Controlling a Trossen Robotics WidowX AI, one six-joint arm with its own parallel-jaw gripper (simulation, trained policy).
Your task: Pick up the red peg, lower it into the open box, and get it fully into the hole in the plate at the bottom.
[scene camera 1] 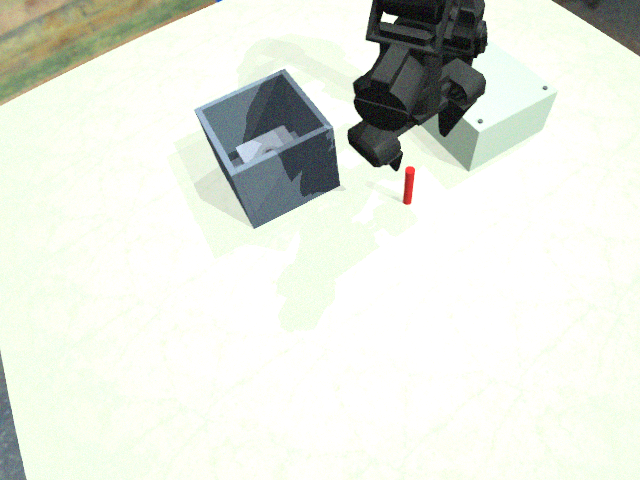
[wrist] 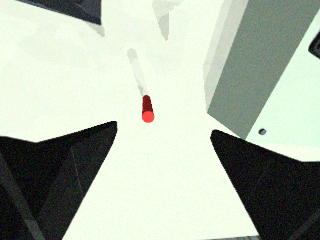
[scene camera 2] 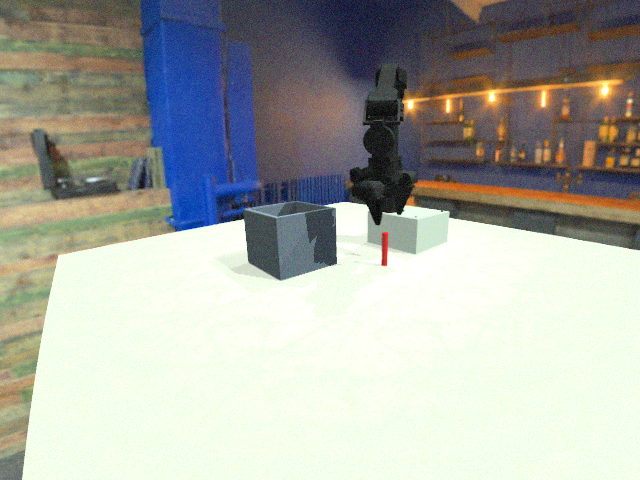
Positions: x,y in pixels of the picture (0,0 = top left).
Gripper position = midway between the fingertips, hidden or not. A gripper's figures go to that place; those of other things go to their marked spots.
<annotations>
The gripper (scene camera 1: 419,152) is 0.66 m from the lens. A plate (scene camera 1: 271,140) is 0.76 m from the lens.
</annotations>
